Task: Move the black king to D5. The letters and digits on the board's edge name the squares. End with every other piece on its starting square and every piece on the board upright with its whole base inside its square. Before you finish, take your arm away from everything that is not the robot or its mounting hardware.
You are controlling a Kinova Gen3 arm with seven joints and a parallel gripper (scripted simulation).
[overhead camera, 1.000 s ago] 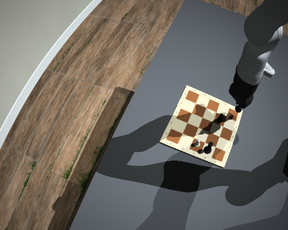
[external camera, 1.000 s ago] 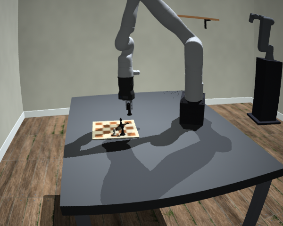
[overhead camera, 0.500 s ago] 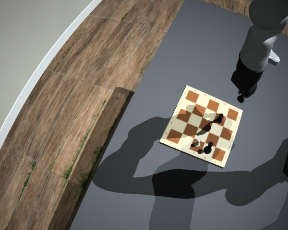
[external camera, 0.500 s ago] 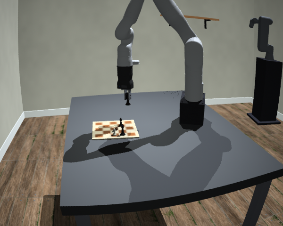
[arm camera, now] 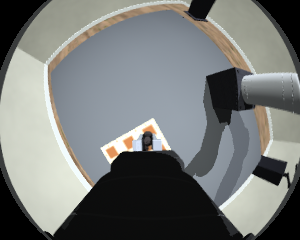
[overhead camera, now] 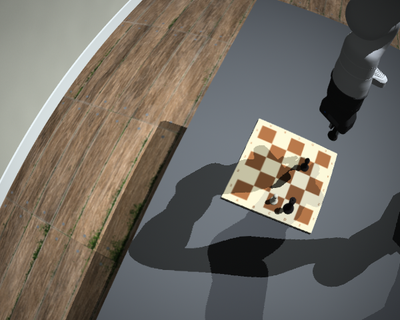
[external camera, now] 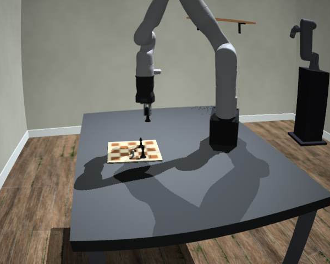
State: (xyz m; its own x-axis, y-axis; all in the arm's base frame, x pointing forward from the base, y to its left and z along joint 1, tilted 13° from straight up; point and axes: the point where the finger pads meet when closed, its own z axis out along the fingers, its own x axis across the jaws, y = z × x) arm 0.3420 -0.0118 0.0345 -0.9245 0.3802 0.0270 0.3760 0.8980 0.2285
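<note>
Right now the black pawn is 12 cm below my hand, 5 cm to the left of it and 3 cm ahead of it. Round my hand: black king 1 cm below; white pawn 16 cm to the left, 13 cm below, 6 cm ahead; chessboard 15 cm below, 9 cm to the left, 6 cm ahead.
</note>
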